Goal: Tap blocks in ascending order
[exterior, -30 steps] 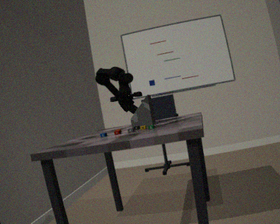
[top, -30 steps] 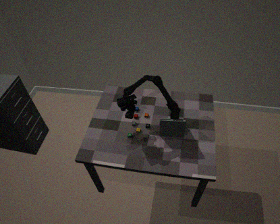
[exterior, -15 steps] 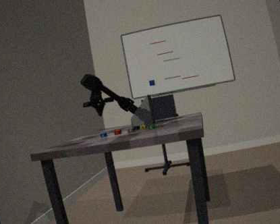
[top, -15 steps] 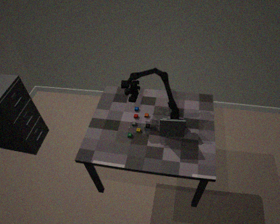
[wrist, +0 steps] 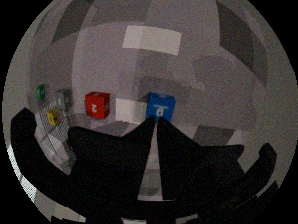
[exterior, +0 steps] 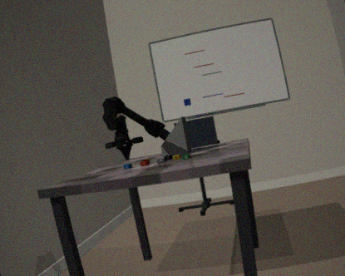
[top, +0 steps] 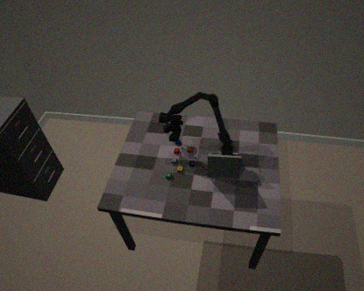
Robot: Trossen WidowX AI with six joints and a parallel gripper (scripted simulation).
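My gripper tip is 30 mm above the blue block and 10 mm to the left of it. From my gripper tip the other things lie so: grey block 170 mm to the left, 30 mm below, 30 mm behind; red block 80 mm to the left, 30 mm below, 20 mm behind; orange block 110 mm behind, 50 mm to the left, 30 mm below.
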